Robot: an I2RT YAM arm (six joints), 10 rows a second.
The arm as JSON. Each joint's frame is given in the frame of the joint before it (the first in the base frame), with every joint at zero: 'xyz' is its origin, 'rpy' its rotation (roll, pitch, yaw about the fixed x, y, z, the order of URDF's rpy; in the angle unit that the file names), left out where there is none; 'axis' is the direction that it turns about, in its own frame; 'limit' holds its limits. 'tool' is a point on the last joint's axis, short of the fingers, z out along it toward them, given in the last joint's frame.
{
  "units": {
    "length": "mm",
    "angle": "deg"
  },
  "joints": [
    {
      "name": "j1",
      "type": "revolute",
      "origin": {
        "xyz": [
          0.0,
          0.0,
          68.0
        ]
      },
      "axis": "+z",
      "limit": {
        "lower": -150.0,
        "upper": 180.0
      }
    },
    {
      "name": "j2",
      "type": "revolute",
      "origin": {
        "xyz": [
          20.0,
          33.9,
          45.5
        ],
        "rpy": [
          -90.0,
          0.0,
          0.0
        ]
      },
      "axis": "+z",
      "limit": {
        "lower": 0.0,
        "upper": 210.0
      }
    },
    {
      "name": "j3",
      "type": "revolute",
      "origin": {
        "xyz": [
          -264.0,
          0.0,
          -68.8
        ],
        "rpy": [
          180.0,
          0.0,
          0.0
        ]
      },
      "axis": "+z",
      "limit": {
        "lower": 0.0,
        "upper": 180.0
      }
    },
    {
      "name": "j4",
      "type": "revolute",
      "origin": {
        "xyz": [
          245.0,
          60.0,
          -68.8
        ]
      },
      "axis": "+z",
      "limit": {
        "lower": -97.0,
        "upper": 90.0
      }
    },
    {
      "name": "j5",
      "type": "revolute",
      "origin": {
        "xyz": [
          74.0,
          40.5,
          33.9
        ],
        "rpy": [
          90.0,
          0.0,
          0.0
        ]
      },
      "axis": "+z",
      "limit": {
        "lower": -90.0,
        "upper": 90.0
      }
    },
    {
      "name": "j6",
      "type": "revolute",
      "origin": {
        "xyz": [
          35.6,
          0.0,
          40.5
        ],
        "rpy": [
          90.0,
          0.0,
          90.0
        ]
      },
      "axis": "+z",
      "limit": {
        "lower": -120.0,
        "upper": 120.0
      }
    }
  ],
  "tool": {
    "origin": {
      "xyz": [
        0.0,
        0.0,
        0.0
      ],
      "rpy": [
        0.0,
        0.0,
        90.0
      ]
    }
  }
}
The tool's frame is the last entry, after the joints.
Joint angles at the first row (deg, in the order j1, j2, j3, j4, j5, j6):
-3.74, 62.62, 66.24, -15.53, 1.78, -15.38
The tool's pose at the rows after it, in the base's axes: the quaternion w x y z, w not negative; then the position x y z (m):
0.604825 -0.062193 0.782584 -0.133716 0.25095 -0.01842 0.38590
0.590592 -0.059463 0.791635 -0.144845 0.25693 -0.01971 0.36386
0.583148 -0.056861 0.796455 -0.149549 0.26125 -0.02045 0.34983
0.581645 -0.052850 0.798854 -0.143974 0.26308 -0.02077 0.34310
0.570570 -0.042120 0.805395 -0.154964 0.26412 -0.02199 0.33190
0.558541 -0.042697 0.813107 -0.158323 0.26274 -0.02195 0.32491
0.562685 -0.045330 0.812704 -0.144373 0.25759 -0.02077 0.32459
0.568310 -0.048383 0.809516 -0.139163 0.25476 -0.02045 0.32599
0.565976 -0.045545 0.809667 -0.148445 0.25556 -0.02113 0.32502
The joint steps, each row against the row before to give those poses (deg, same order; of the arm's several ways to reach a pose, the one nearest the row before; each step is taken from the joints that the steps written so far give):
0.14, 0.52, -2.53, 1.48, 2.42, -0.62
0.00, 0.64, -4.07, 3.02, 1.48, -0.54
0.00, 0.70, -2.46, 2.26, 0.76, -0.08
-0.08, 0.34, -1.19, 1.12, -0.27, 0.75
0.01, 0.31, -1.88, 0.97, 1.96, 0.27
0.07, -0.13, -1.02, -0.67, 0.58, -0.20
-0.03, -1.29, -0.82, -0.34, -1.55, 0.69
-0.09, -0.78, -0.35, 0.20, -0.88, 0.03
0.01, 0.22, -0.10, 0.27, 1.09, -0.37

